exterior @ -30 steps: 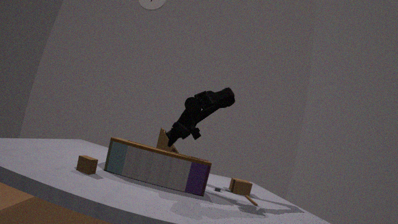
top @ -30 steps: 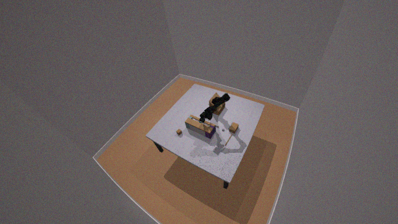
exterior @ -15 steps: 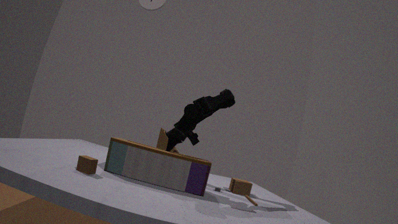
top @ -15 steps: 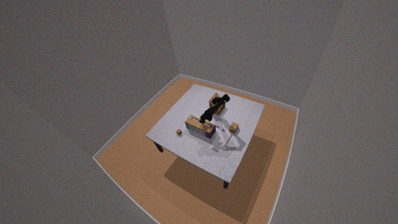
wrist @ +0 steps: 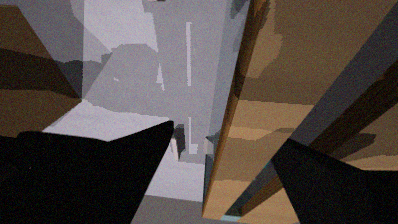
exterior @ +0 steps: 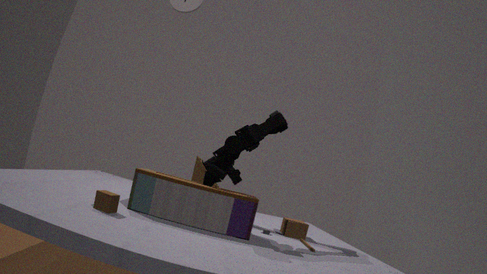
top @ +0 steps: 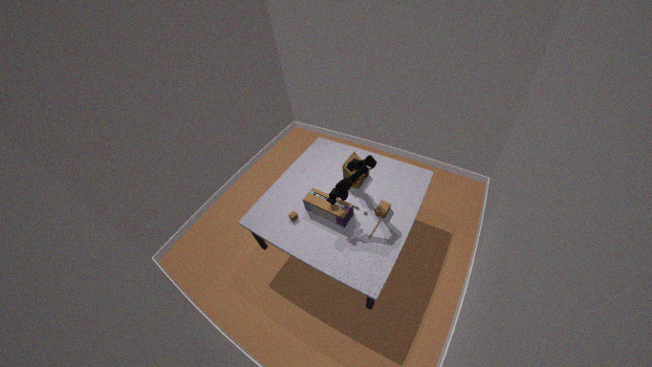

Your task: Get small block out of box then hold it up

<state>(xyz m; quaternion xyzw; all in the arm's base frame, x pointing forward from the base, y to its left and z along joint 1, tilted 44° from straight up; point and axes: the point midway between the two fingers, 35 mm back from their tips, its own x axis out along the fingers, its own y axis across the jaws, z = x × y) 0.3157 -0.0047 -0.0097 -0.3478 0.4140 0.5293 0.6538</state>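
Now: the long box 30 mm ahead of my gripper tip, 20 mm to the right of it and 40 mm below it. From my gripper tip the other things lie so: brown cube 230 mm ahead, 280 mm to the right, 70 mm below; then dark block 20 mm behind, 260 mm to the left, 90 mm below; then thin wooden stick 100 mm ahead, 370 mm to the left, 100 mm below.
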